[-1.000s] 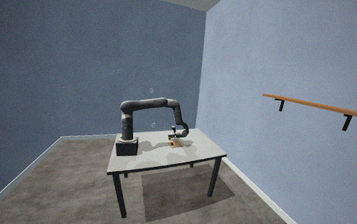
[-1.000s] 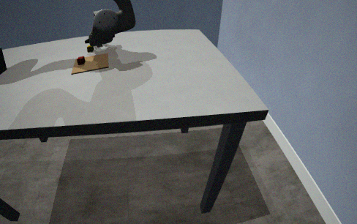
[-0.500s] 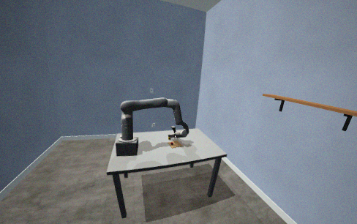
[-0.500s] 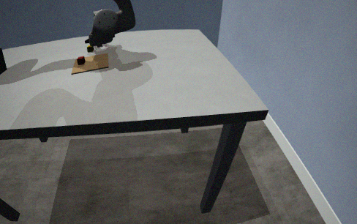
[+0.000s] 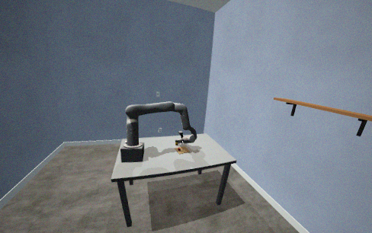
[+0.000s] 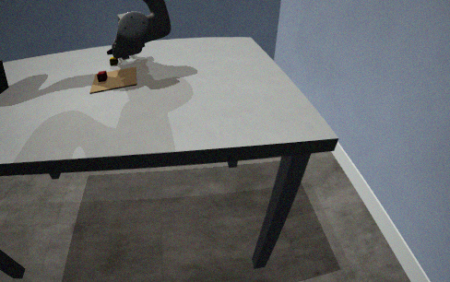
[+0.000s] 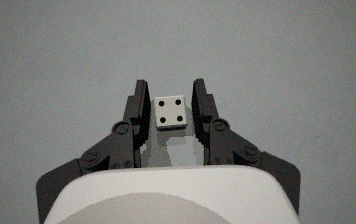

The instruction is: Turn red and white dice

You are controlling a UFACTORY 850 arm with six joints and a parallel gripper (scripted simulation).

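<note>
My hand is 1 cm above the white die. The rest, counted from my hand: tan mat (3 cm ahead, 19 cm to the right, 2 cm below); red die (20 cm to the right, 1 cm below); yellow die (2 cm behind, 6 cm to the right, 1 cm below).
</note>
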